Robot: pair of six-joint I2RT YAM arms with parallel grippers.
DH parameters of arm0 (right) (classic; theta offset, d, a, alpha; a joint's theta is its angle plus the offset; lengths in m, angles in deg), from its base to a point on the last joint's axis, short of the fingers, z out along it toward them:
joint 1: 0 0.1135 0.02 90
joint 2: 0 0 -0.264 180
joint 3: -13.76 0 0.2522 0
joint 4: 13.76 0 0.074 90
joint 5: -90 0 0 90
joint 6: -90 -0.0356 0 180
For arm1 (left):
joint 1: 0 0.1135 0.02 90
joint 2: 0 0 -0.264 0
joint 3: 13.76 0 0.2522 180
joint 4: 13.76 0 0.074 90
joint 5: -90 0 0 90
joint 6: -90 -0.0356 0 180
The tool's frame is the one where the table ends.
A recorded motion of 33 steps. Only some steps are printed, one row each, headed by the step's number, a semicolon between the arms.
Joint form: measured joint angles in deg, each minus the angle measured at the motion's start. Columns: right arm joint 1, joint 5, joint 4, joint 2, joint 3, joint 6; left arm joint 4, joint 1, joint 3, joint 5, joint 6, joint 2.
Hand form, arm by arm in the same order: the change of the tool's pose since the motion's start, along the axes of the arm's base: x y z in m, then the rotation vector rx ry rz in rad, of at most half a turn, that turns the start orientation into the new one. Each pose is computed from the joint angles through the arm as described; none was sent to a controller.
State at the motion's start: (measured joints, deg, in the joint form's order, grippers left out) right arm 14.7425 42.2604 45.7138 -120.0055 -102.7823 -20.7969; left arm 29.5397 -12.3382 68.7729 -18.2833 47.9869 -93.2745
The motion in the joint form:
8: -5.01 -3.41 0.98 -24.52 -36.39 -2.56; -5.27 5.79 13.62 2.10 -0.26 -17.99
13: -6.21 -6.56 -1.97 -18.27 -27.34 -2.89; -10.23 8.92 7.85 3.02 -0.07 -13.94
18: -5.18 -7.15 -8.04 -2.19 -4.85 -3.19; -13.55 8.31 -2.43 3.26 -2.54 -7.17
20: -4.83 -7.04 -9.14 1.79 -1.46 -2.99; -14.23 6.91 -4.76 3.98 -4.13 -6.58
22: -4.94 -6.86 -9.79 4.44 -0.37 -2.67; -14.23 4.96 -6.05 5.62 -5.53 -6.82
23: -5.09 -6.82 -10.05 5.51 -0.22 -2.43; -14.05 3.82 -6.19 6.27 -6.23 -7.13
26: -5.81 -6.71 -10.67 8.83 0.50 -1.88; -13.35 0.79 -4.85 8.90 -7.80 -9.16
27: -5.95 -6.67 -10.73 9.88 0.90 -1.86; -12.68 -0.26 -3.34 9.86 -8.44 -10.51
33: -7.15 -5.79 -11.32 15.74 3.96 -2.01; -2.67 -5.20 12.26 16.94 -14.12 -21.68
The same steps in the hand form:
8: 0.1069 -0.0230 -0.0142 0.0029 -0.1642 -0.1479; 0.0844 0.0267 -0.0356 0.0289 -0.0221 0.1193
13: 0.0940 -0.0381 -0.0047 -0.0415 -0.1728 -0.2029; 0.0722 0.0511 -0.0330 0.0319 -0.0778 0.1871
18: 0.0374 -0.0383 0.0143 -0.0484 -0.1657 -0.1939; 0.0365 0.0494 -0.0405 0.0587 -0.0910 0.1464
20: 0.0236 -0.0377 0.0281 -0.0396 -0.1964 -0.1856; 0.0287 0.0414 -0.0485 0.0852 -0.0848 0.1077
22: 0.0159 -0.0398 0.0431 -0.0288 -0.2370 -0.1836; 0.0235 0.0305 -0.0569 0.1238 -0.0717 0.0702
23: 0.0131 -0.0415 0.0507 -0.0246 -0.2598 -0.1838; 0.0221 0.0238 -0.0597 0.1404 -0.0677 0.0467
26: 0.0037 -0.0486 0.0721 -0.0138 -0.3206 -0.1912; 0.0245 0.0053 -0.0662 0.1944 -0.0627 -0.0035
27: 0.0001 -0.0503 0.0776 -0.0107 -0.3328 -0.1934; 0.0286 -0.0019 -0.0676 0.2149 -0.0616 -0.0221
33: -0.0215 -0.0619 0.1026 0.0125 -0.3860 -0.2080; 0.0660 -0.0430 -0.0725 0.3858 -0.0260 -0.1366

